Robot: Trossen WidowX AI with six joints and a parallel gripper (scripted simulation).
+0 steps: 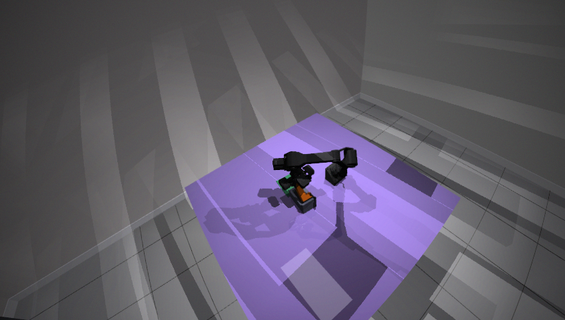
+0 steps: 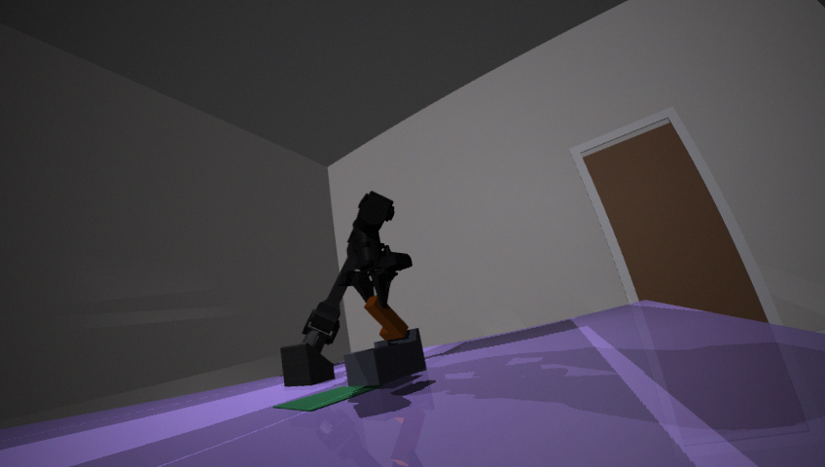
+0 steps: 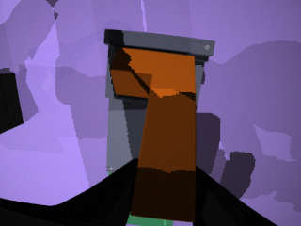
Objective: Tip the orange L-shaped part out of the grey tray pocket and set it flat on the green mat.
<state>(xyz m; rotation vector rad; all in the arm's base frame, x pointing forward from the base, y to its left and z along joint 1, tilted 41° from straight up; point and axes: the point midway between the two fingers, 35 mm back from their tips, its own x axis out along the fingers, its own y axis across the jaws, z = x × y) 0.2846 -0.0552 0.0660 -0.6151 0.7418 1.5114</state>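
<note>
Now: the green mat 2 cm behind my gripper tip, 15 cm to the right of it and 16 cm below it. Round my gripper tip: orange L-shaped part (1 cm behind, 3 cm to the left, 3 cm below).
</note>
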